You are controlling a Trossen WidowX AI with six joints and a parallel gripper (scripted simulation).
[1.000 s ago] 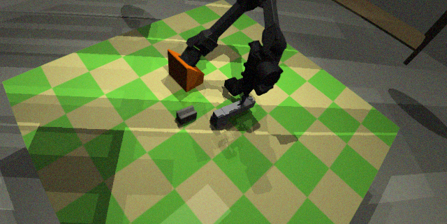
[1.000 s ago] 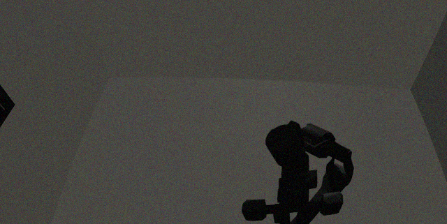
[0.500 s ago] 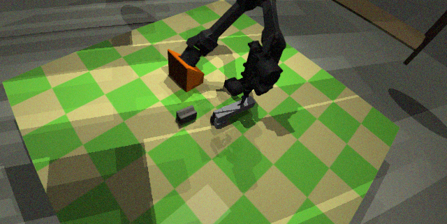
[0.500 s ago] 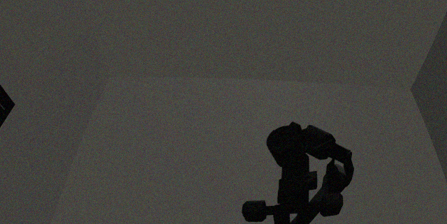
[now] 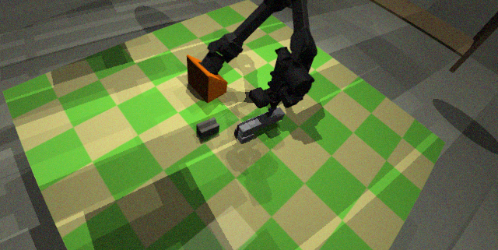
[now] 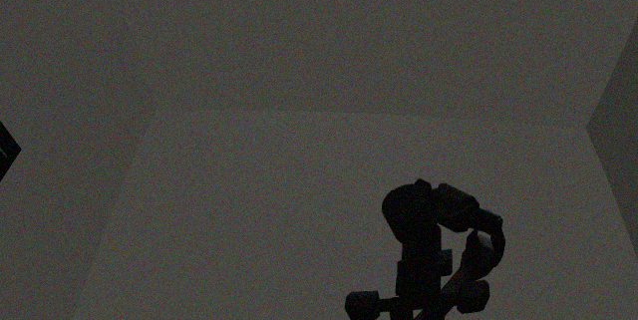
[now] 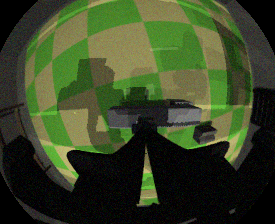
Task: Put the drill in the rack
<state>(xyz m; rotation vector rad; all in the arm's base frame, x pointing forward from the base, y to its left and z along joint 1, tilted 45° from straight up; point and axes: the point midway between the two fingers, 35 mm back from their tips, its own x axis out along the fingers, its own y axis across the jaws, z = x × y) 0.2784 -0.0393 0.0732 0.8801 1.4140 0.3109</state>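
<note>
My gripper tip is 3 cm above the dark key. Also, from my gripper tip: drill 2 cm behind, 5 cm to the right, 7 cm below; then grey housing block 2 cm behind, 3 cm to the right, 8 cm below.
</note>
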